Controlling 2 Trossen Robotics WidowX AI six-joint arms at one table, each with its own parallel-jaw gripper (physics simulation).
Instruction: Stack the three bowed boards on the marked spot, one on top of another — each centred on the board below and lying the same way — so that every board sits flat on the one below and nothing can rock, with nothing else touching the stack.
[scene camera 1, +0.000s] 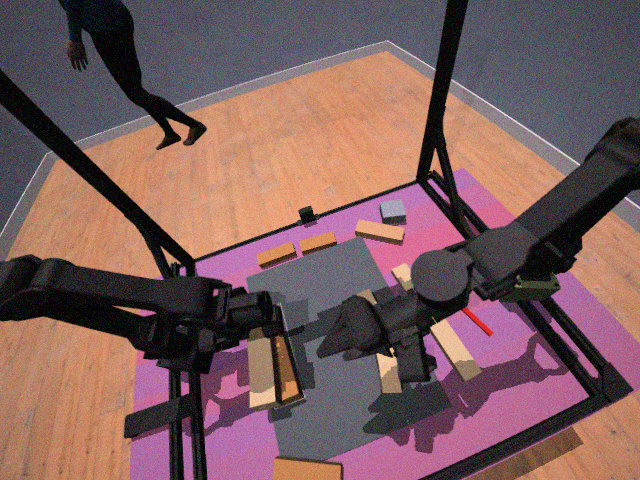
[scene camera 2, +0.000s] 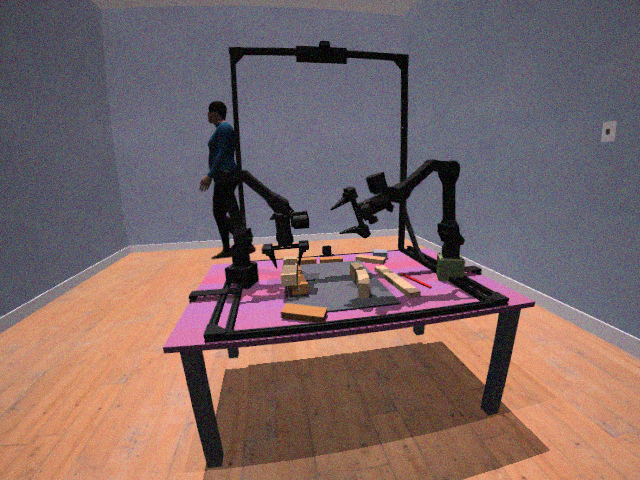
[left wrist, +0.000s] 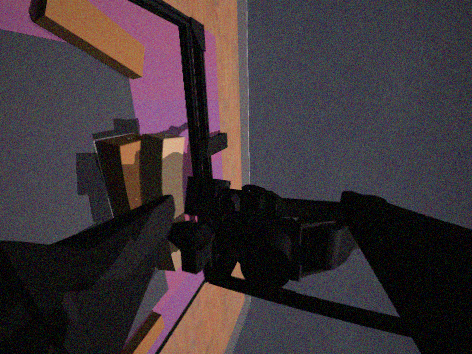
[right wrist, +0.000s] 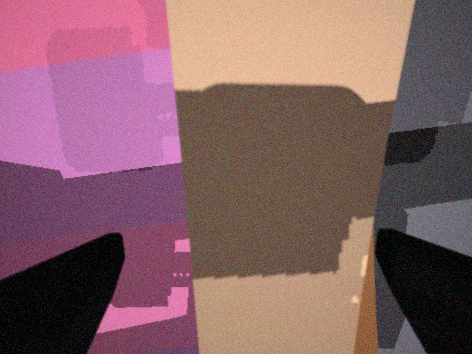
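Seen in the pictures: left gripper, fingertip midpoint: (scene camera 1: 331, 356) (scene camera 2: 335, 221) (left wrist: 257, 201); right gripper, fingertip midpoint: (scene camera 1: 256, 338) (scene camera 2: 288, 267) (right wrist: 250, 243); left arm's base, link origin: (scene camera 1: 531, 268) (scene camera 2: 450, 256); right arm's base, link origin: (scene camera 1: 179, 346) (scene camera 2: 241, 265).
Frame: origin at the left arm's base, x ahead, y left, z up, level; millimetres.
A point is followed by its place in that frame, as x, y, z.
A pale bowed board (scene camera 1: 261, 376) @(616, 289, -5) (scene camera 2: 289, 275) @(594, 341, 0) (left wrist: 173, 165) @(613, 299, -4) (right wrist: 277, 46) @(670, 148, 0) lies against a brown board (scene camera 1: 288, 369) @(569, 264, -46) (scene camera 2: 300, 289) @(559, 328, -57) (left wrist: 130, 172) @(566, 278, -45) (right wrist: 365, 323) @(573, 250, -47) at the left edge of the grey mat (scene camera 1: 328, 281) @(505, 14, -86). The brown board lies inside a thin white outline (left wrist: 104, 175) @(556, 269, -86). My right gripper (scene camera 1: 277, 329) (scene camera 2: 286, 253) (right wrist: 250, 243) @(654, 208, -19) is open and empty, close above the pale board, one finger on each side. Another pale board (scene camera 1: 389, 373) @(340, 251, -30) (scene camera 2: 362, 276) @(349, 217, -31) lies mid-mat, partly hidden by the left arm. My left gripper (scene camera 1: 328, 333) (scene camera 2: 341, 218) @(440, 264, 185) is open and empty, high above the mat.
A long pale board (scene camera 1: 456, 350) @(182, 184, -71) (scene camera 2: 398, 282) @(214, 155, -71) and a red stick (scene camera 1: 477, 321) @(117, 107, -86) lie to the right. Orange blocks (scene camera 1: 276, 253) @(678, -65, -69) (scene camera 1: 318, 242) @(549, -112, -71), a tan block (scene camera 1: 380, 230) @(356, -161, -70) and a grey block (scene camera 1: 392, 210) @(318, -231, -57) lie at the back. An orange block (scene camera 1: 308, 469) @(498, 445, -65) lies in front. A person (scene camera 2: 222, 176) walks behind.
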